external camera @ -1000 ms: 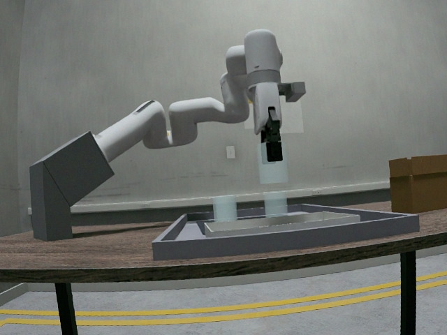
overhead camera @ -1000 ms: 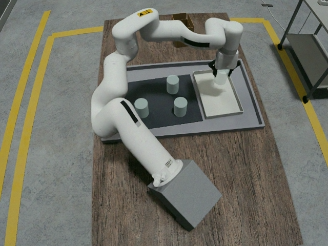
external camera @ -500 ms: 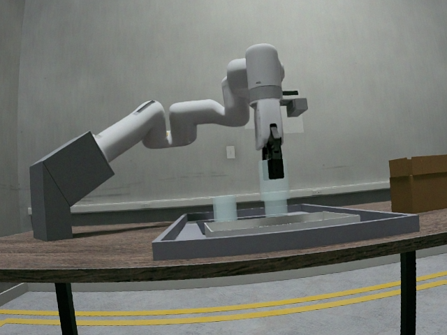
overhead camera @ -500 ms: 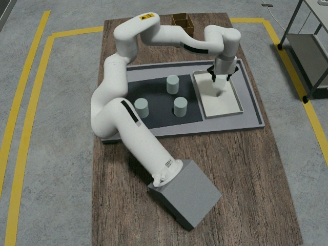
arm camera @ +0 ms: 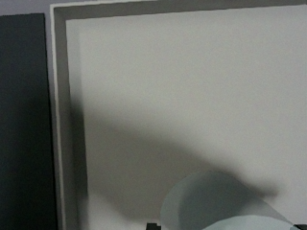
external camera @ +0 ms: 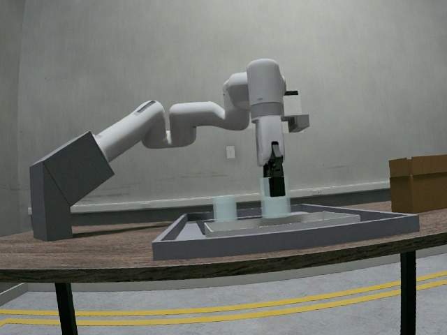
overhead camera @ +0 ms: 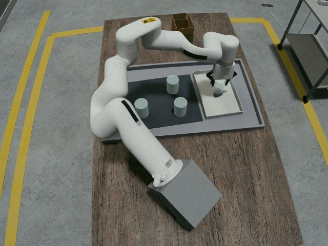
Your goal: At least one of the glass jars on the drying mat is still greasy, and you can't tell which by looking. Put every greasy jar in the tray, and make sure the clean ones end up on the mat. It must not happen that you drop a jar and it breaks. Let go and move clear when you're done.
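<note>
Right now my hand is 90 mm above the white tray. Also, from my hand: red flat object (430 mm ahead, 20 mm to the left, 80 mm below); grey base (60 mm behind, 190 mm to the left, 100 mm below); dark drying mat (110 mm behind, 300 mm to the left, 100 mm below).
</note>
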